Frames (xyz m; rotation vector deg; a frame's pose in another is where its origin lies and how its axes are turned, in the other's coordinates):
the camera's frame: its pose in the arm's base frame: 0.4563 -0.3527 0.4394 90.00 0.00 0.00
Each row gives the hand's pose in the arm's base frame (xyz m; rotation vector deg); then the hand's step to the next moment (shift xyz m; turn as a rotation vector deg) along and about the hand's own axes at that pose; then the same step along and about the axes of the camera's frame.
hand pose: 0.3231 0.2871 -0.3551 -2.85 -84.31 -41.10
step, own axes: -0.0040 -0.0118 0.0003 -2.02 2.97 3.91
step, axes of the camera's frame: -0.0055 -0.0082 0.0076 -1.93 -0.14 -4.94
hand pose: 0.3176 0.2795 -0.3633 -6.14 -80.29 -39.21
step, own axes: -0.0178 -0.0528 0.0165 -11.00 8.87 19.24
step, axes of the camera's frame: -0.0409 -0.0302 0.0282 -12.39 -3.54 -20.10
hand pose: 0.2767 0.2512 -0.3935 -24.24 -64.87 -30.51
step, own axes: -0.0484 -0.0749 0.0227 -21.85 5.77 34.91
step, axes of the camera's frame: -0.0771 -0.0327 0.0381 -29.25 -7.65 -28.55
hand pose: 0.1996 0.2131 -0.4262 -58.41 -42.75 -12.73
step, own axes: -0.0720 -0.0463 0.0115 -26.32 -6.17 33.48
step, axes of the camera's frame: -0.0813 -0.0118 0.0266 -37.82 -2.78 -20.34
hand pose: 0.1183 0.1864 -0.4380 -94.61 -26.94 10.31
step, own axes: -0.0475 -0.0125 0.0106 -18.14 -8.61 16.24
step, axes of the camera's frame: -0.0494 0.0034 0.0086 -24.30 3.31 -8.08
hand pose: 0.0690 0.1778 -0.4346 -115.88 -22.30 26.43
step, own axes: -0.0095 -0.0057 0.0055 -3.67 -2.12 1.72
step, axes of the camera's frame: -0.0114 0.0041 -0.0025 -4.20 1.70 -0.62
